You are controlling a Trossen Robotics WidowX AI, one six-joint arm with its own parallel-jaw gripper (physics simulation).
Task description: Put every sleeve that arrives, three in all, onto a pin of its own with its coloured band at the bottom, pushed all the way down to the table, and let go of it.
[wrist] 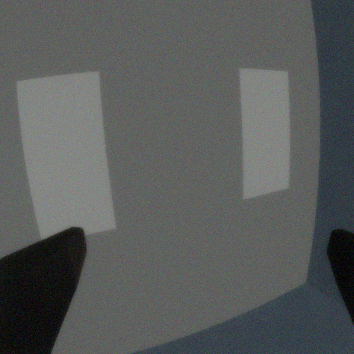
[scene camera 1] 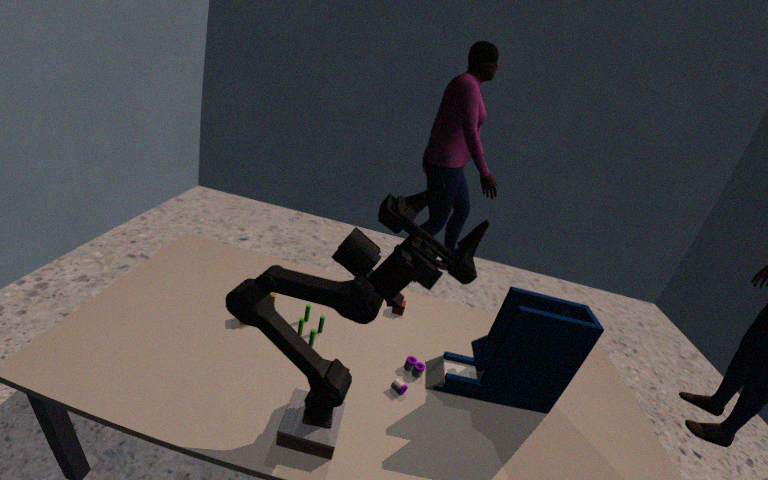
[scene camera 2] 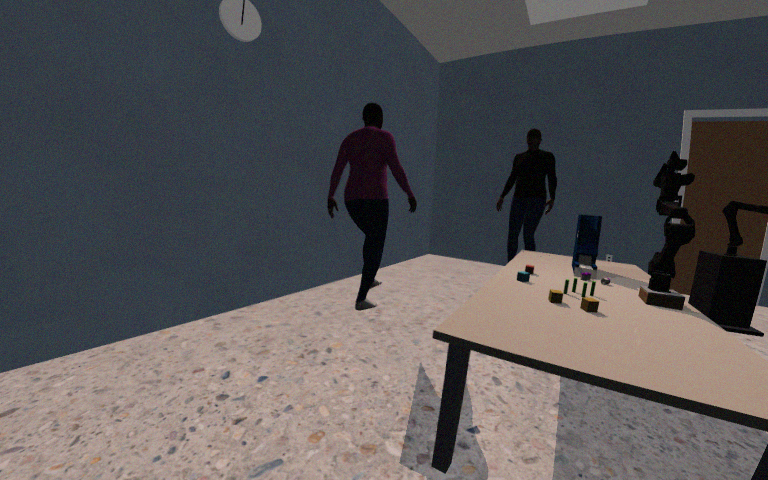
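Note:
Two grey sleeves (scene camera 1: 408, 365) (scene camera 1: 417, 371) stand upright side by side before the blue dispenser, purple bands on top. A third sleeve (scene camera 1: 398, 387) (scene camera 2: 605, 281) lies on its side closer to the arm's base, its purple end turned to the right in the first scene view. Several thin green pins (scene camera 1: 307, 313) (scene camera 1: 321, 324) (scene camera 2: 565, 286) (scene camera 2: 592, 288) stand upright in a group on the table, with no sleeve on them. My gripper (scene camera 1: 457, 208) (wrist: 211, 243) is open and empty, raised high above the table and tilted upward; the wrist view shows ceiling and walls between the fingers.
The tall blue dispenser (scene camera 1: 538, 356) (scene camera 2: 587, 240) stands on the table (scene camera 1: 169, 339), its low tray facing the sleeves. A red block (scene camera 1: 399, 308) (scene camera 2: 529, 268), a teal block (scene camera 2: 522, 276) and two yellow blocks (scene camera 2: 555, 296) (scene camera 2: 589, 305) lie around the pins. Two people are beyond the table.

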